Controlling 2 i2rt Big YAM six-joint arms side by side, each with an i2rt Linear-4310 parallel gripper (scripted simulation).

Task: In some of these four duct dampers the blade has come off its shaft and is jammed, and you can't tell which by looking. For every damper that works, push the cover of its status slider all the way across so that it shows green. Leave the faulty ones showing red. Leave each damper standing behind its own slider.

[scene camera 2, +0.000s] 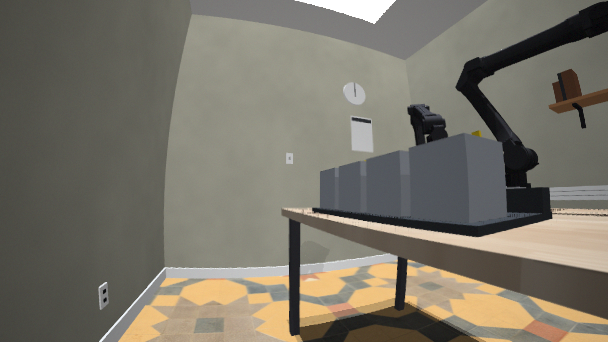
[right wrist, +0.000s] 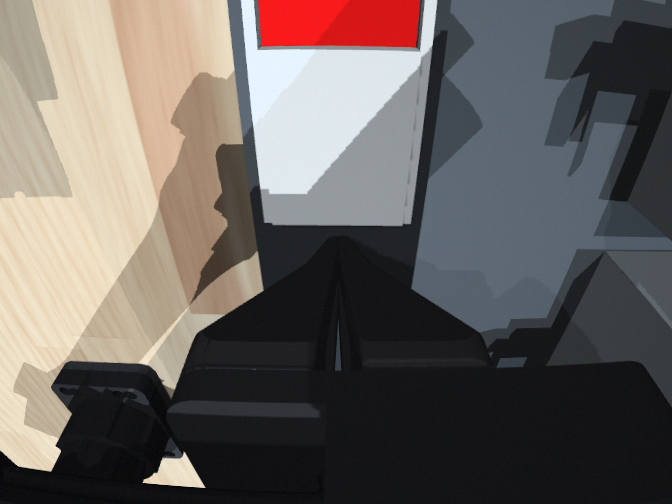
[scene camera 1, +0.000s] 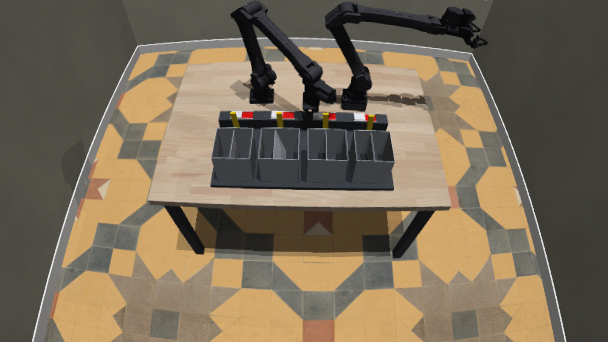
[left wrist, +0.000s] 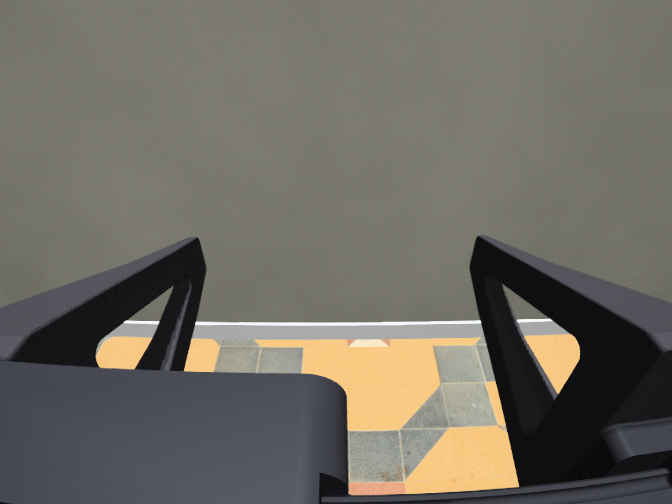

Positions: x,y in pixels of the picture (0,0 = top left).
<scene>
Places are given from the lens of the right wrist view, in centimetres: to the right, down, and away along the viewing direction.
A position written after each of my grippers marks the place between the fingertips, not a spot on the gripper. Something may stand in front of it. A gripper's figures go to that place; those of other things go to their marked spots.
my right gripper (right wrist: 338,252): 0, 0, 13
damper (right wrist: 616,320): 16, 4, 20
</scene>
